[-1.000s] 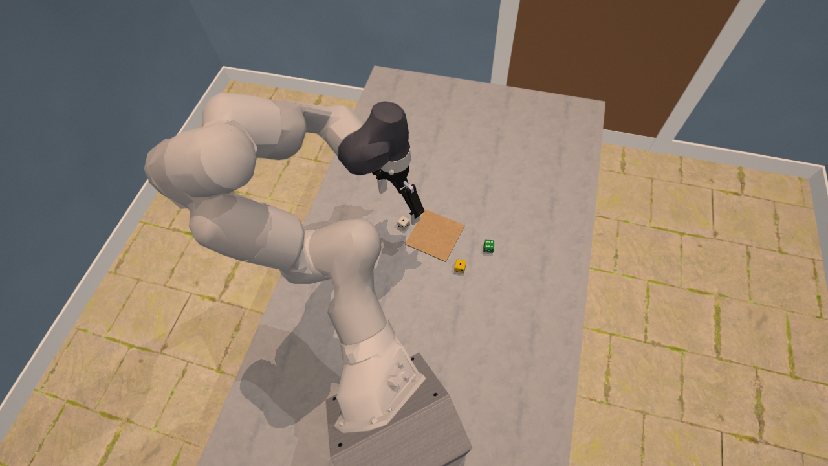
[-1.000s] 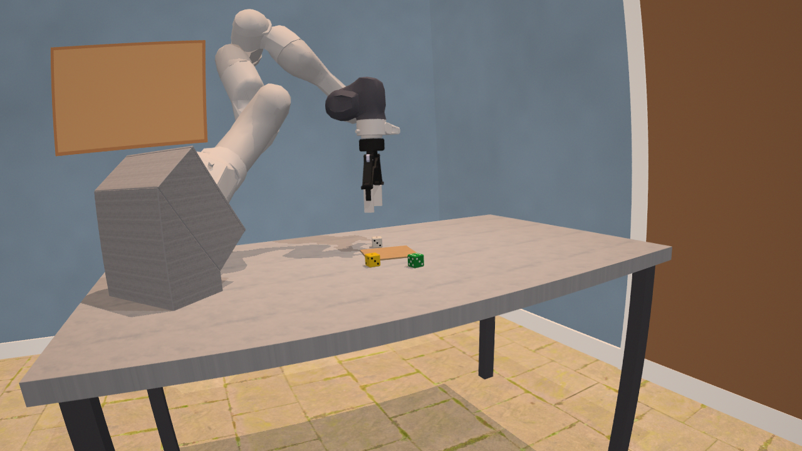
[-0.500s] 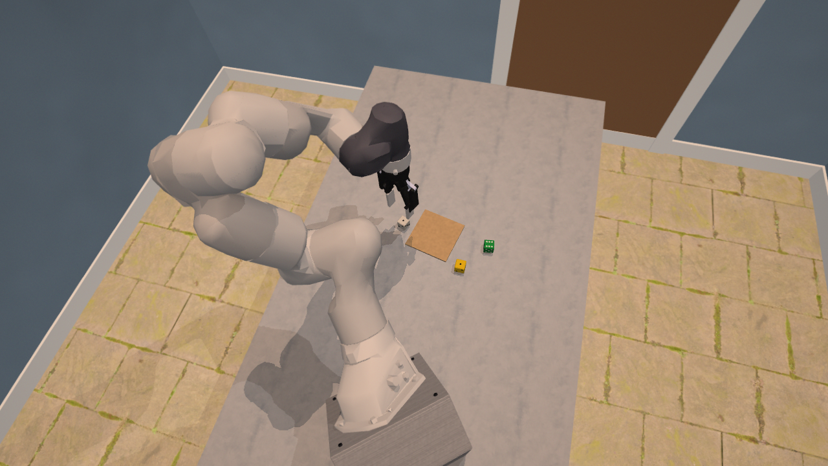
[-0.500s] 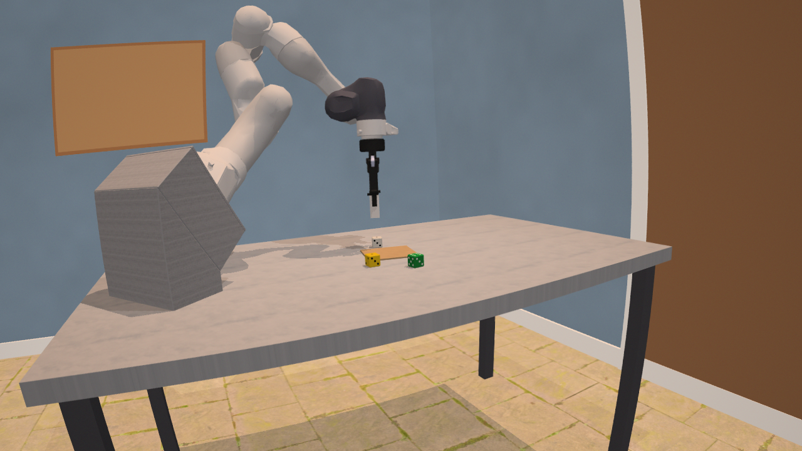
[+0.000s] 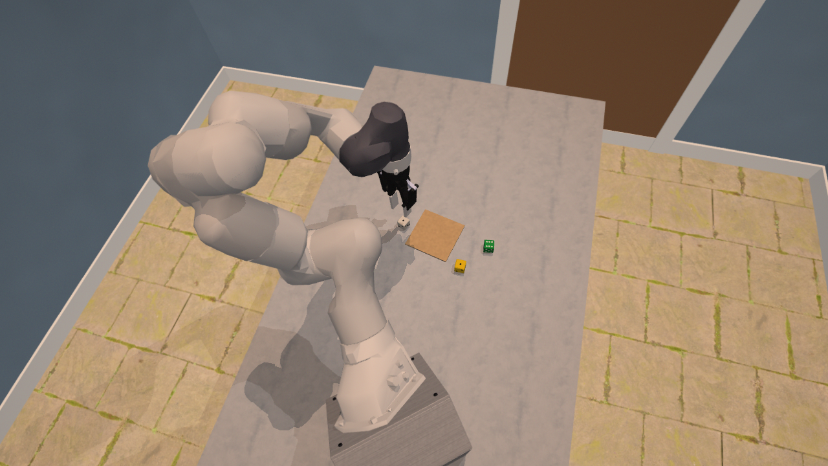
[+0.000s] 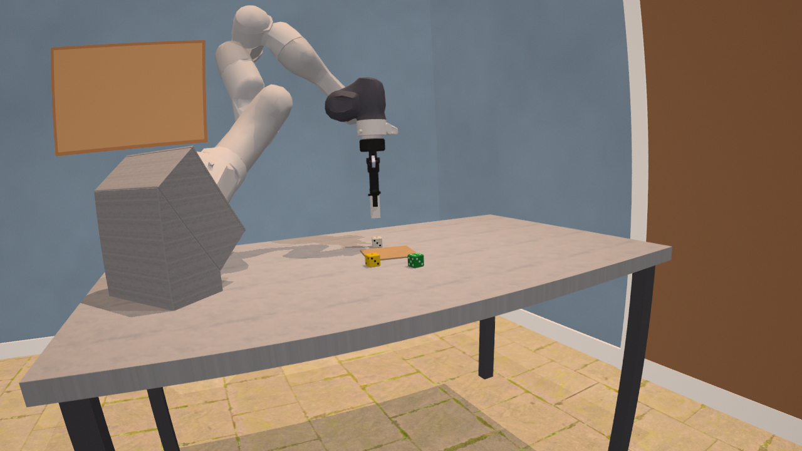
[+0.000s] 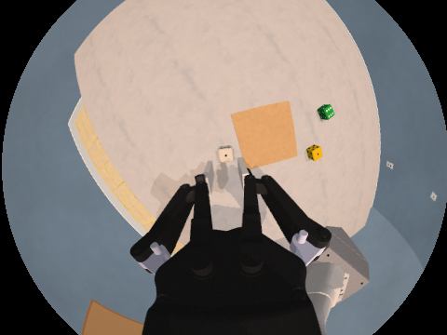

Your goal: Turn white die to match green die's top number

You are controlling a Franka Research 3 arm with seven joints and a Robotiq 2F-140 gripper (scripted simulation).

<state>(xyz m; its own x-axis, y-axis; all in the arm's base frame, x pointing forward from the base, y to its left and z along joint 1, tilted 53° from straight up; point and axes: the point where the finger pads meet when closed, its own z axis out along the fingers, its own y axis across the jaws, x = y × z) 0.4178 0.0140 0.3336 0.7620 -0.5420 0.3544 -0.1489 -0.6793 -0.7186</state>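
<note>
Now: the white die 11 cm below my hand. Also, from my hand: mat: 12 cm below, 11 cm to the right, 1 cm ahead; yellow die: 22 cm to the right, 11 cm below, 6 cm behind; green die: 28 cm to the right, 11 cm below, 3 cm ahead.
</note>
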